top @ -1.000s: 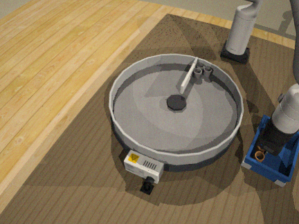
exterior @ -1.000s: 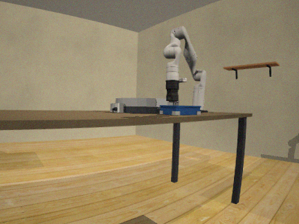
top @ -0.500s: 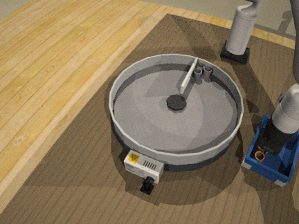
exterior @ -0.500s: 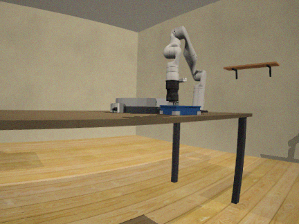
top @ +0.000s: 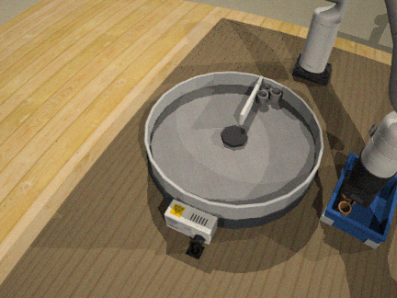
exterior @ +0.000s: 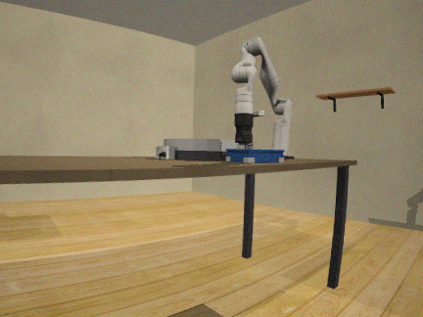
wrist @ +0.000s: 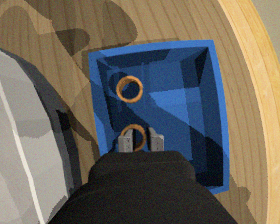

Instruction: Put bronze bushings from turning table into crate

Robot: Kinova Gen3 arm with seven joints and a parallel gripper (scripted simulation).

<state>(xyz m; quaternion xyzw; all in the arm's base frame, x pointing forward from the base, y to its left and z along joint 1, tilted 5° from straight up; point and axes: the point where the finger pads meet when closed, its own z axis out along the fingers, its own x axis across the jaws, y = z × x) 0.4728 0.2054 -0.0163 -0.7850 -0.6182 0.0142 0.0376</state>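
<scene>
Right now my hand is 30 mm to the right of the blue crate and 10 mm past it. Also, from my hand: turning table: 310 mm to the right, 20 mm behind, 20 mm above.
</scene>
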